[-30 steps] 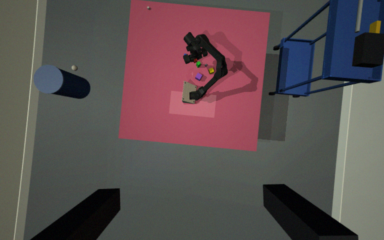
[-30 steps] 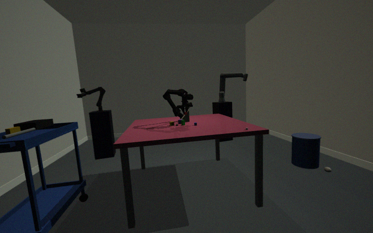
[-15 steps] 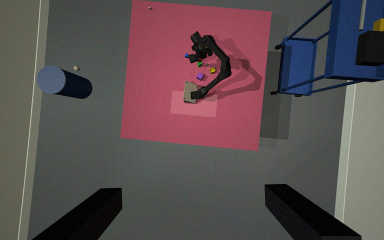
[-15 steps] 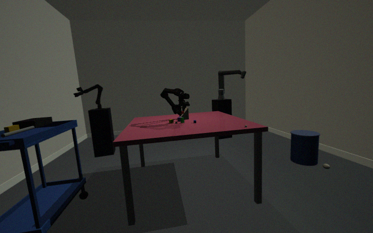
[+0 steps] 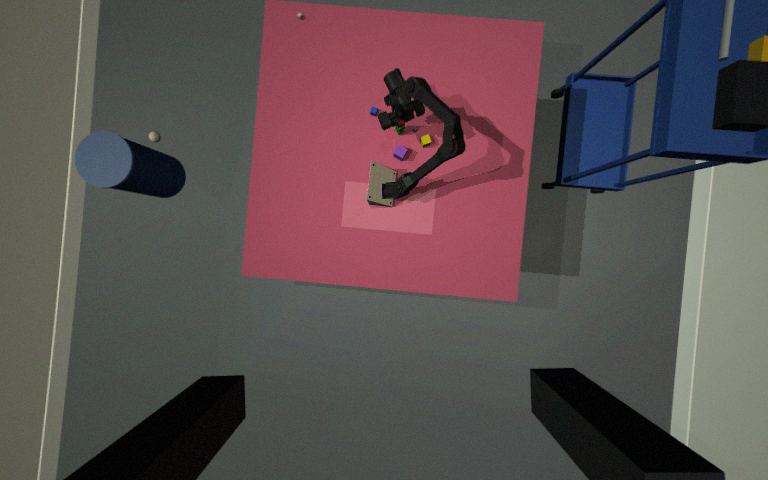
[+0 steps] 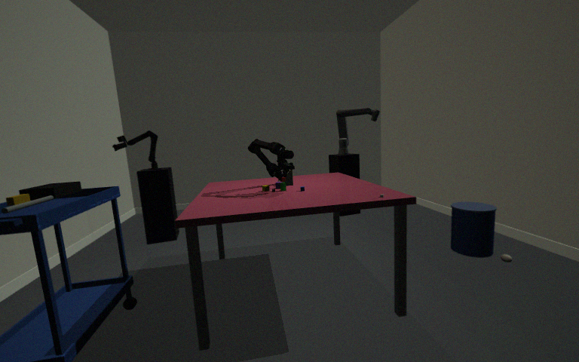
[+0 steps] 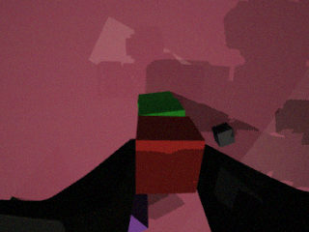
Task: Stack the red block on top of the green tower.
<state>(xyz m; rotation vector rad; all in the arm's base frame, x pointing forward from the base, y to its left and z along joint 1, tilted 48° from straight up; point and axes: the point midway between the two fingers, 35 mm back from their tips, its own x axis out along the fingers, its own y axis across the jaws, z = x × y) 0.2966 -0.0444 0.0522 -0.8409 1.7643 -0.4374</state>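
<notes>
Right now my gripper tip is 11 cm past the purple block and 5 cm above it. From my gripper tip the other things lie so: blue block (12 cm to the left, 9 cm ahead, 6 cm below); yellow block (12 cm to the right, 6 cm below, 6 cm behind); red block (1 cm above).
</notes>
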